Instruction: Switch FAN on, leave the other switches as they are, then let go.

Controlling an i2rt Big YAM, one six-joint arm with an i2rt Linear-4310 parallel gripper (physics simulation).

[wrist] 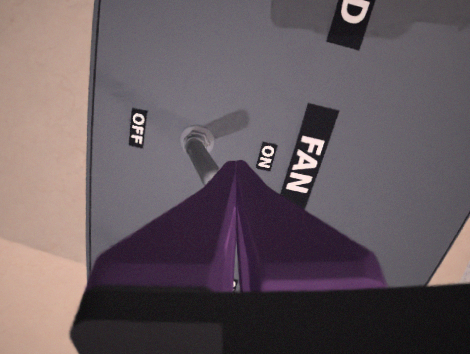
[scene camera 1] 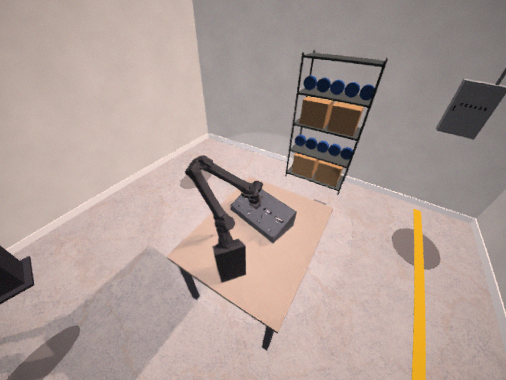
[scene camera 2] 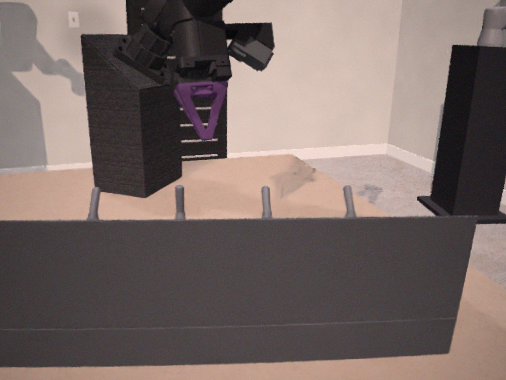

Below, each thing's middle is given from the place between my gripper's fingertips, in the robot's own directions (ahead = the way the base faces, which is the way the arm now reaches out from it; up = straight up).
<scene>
My gripper is now 12 cm above the dark grey switch box [scene camera 2: 180, 291], 9 cm short of it and 2 cm to the right of it.
</scene>
